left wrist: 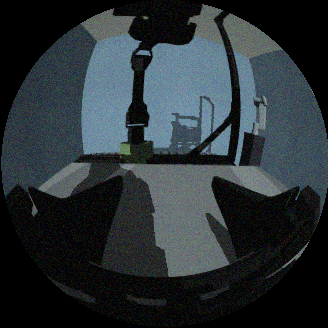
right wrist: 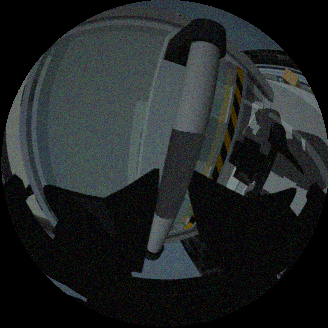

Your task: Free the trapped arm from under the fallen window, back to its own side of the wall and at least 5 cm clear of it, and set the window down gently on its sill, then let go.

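Frame: origin at the left arm's base, x left, y back, z up, level; metres.
Seen in the pictures: left gripper, fingertip midpoint: [left wrist: 168,181]; right gripper, fingertip midpoint: [right wrist: 173,174]; right arm's base, link origin: [left wrist: 135,141].
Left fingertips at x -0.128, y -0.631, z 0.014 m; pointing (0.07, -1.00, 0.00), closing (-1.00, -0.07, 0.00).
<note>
Pixels of each thing's middle, then the offset from my left fingertips to it. "spot": a spot on its surface instead.
- large glass pane, body centre: [right wrist: 115,171] dy +0.111, dx -0.018, dz +0.244 m
- grey bar handle, surface spot: [right wrist: 197,90] spot: dy +0.081, dx +0.051, dz +0.209 m
- yellow striped strip, surface spot: [right wrist: 232,120] spot: dy +0.135, dx +0.048, dz +0.107 m
The window shows in the right wrist view as a large glass pane [right wrist: 95,115] in a pale frame, with a grey bar handle [right wrist: 197,90] on black end mounts. My right gripper [right wrist: 173,174] is shut on this handle, which runs between the fingers. A dark arm [right wrist: 272,142] shows beyond the striped edge, to the right of the pane; I cannot tell whether the window touches it. My left gripper [left wrist: 168,181] is open and empty, with a pale surface beyond its fingers. The sill is not clearly seen.
A black and yellow striped strip [right wrist: 232,120] runs along the right side of the pane. An orange block [right wrist: 290,77] lies at the upper right. In the left wrist view, a dark upright arm [left wrist: 138,90] stands at a green block [left wrist: 142,150], with a black frame post [left wrist: 234,90] to its right.
</note>
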